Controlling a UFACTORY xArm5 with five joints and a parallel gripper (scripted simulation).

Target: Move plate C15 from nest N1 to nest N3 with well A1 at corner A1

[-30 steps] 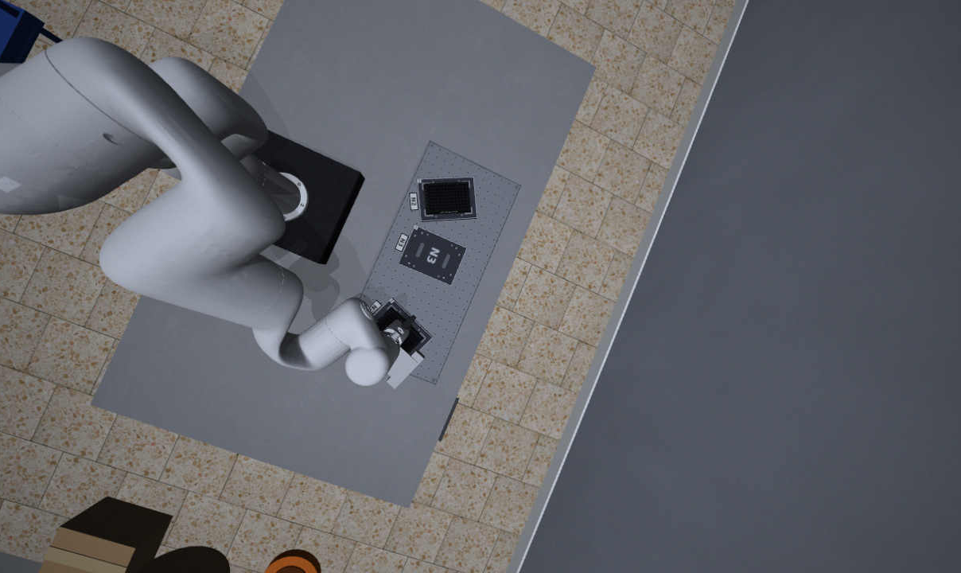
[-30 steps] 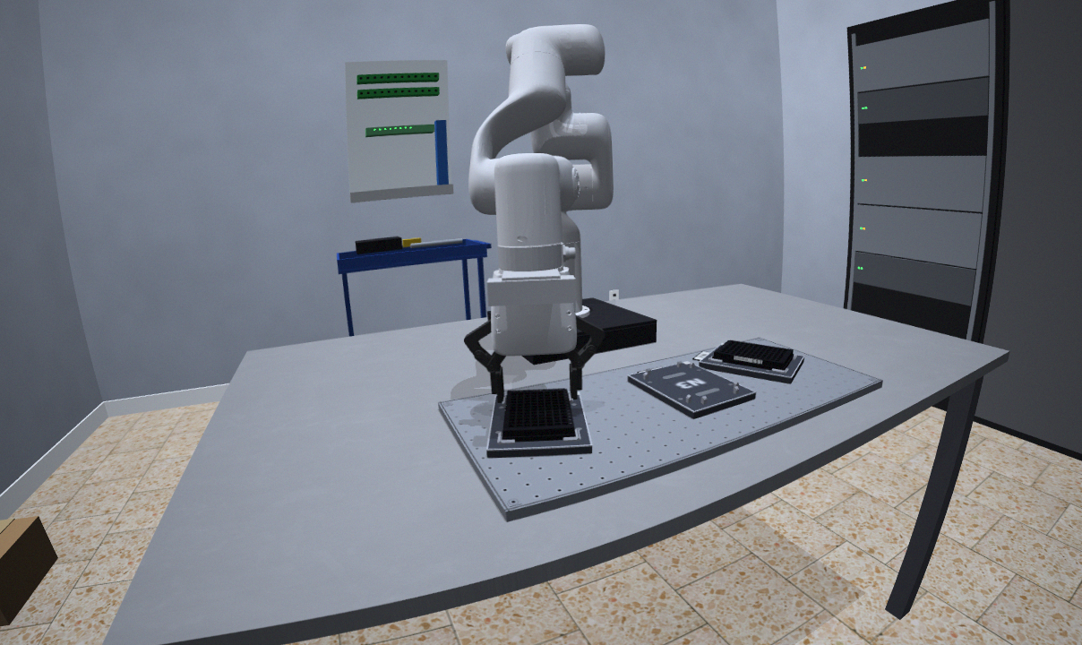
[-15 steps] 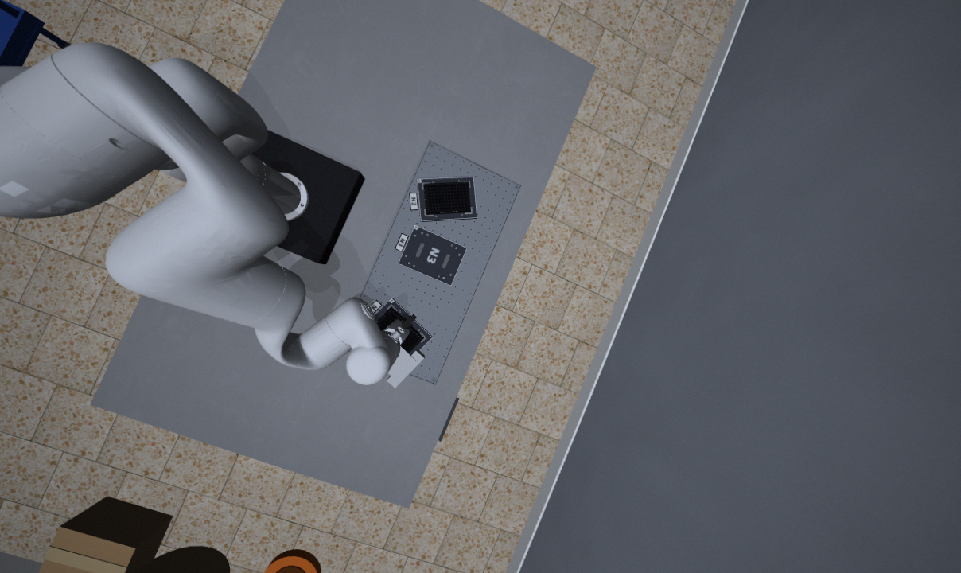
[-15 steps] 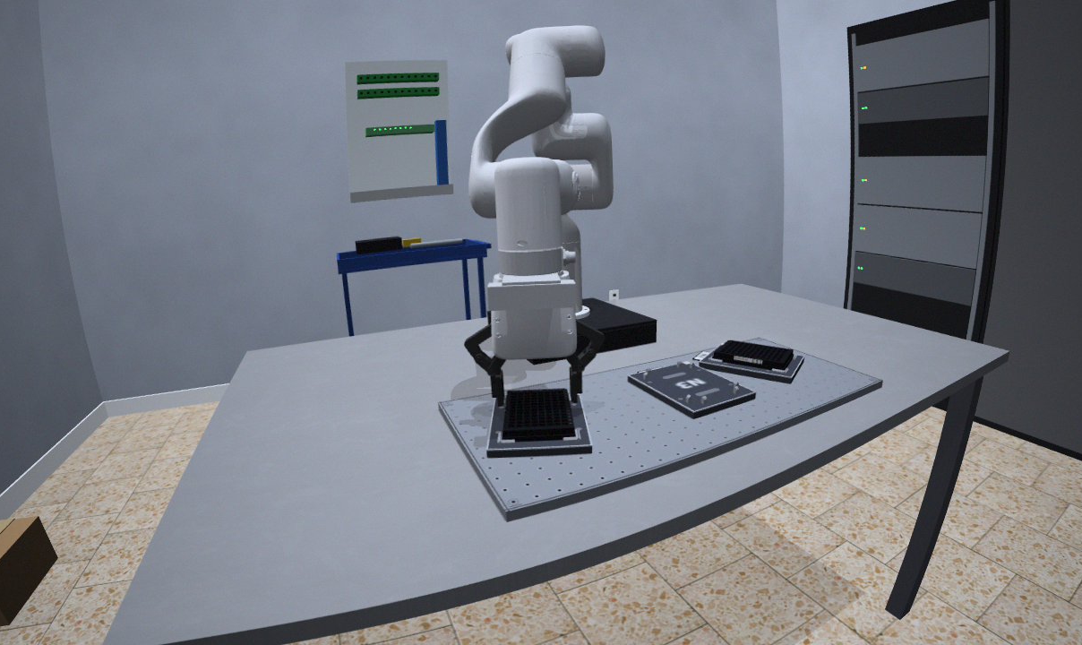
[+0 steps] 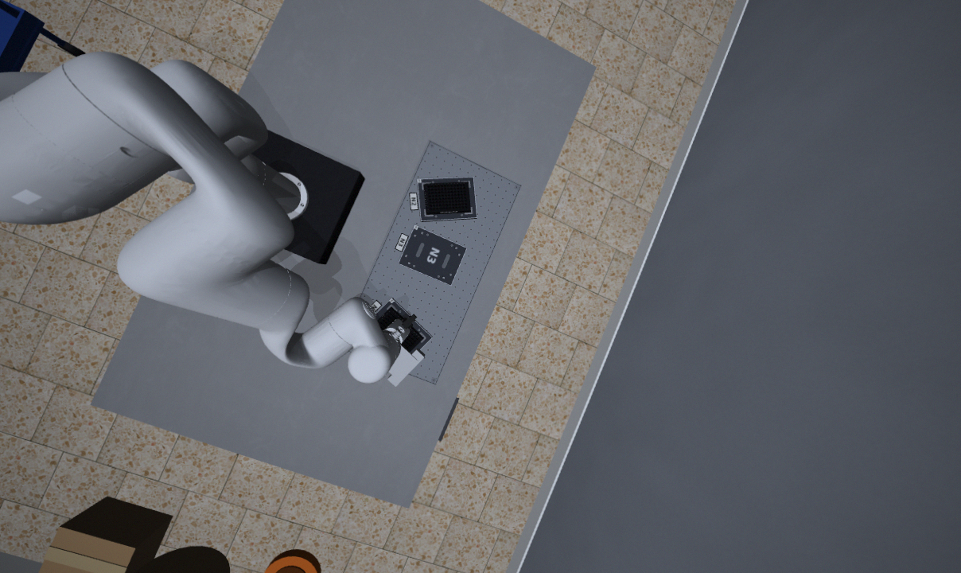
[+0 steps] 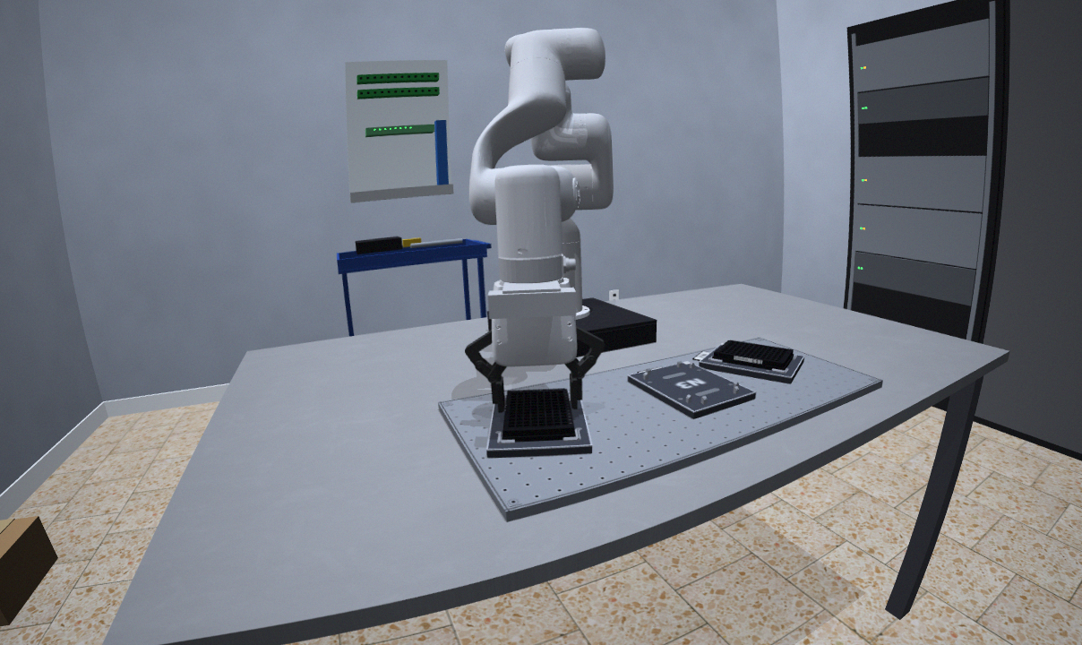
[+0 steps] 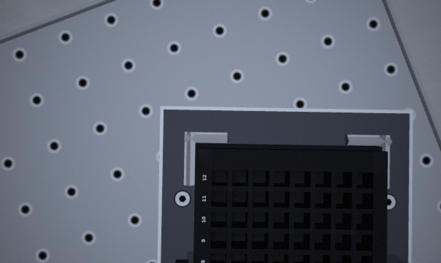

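Right now my hand is 20 mm above the plate C15. From my hand the other things lie so: nest N3: 10 mm ahead, 240 mm to the left, 30 mm below.
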